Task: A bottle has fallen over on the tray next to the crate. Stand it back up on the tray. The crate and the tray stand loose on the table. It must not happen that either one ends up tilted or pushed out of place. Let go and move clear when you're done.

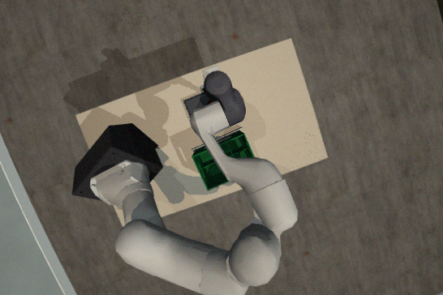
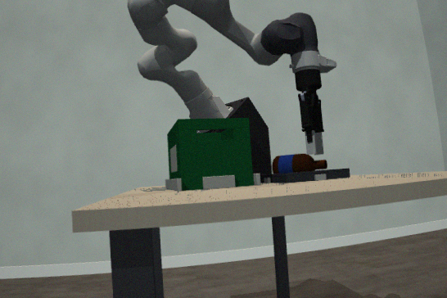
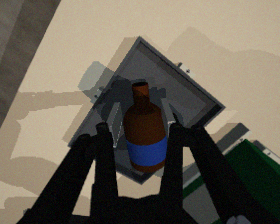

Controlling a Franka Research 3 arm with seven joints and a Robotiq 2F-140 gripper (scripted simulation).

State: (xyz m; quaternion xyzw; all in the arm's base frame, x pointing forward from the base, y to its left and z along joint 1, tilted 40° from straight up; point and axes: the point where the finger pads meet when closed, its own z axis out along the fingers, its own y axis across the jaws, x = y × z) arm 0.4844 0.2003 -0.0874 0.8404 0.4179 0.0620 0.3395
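The bottle is 30 mm behind my hand, 40 mm to the right of it and 60 mm below it. Also, from my hand: dark grey tray 50 mm behind, 40 mm to the right, 90 mm below; then green crate 60 mm behind, 310 mm to the right, 20 mm below.
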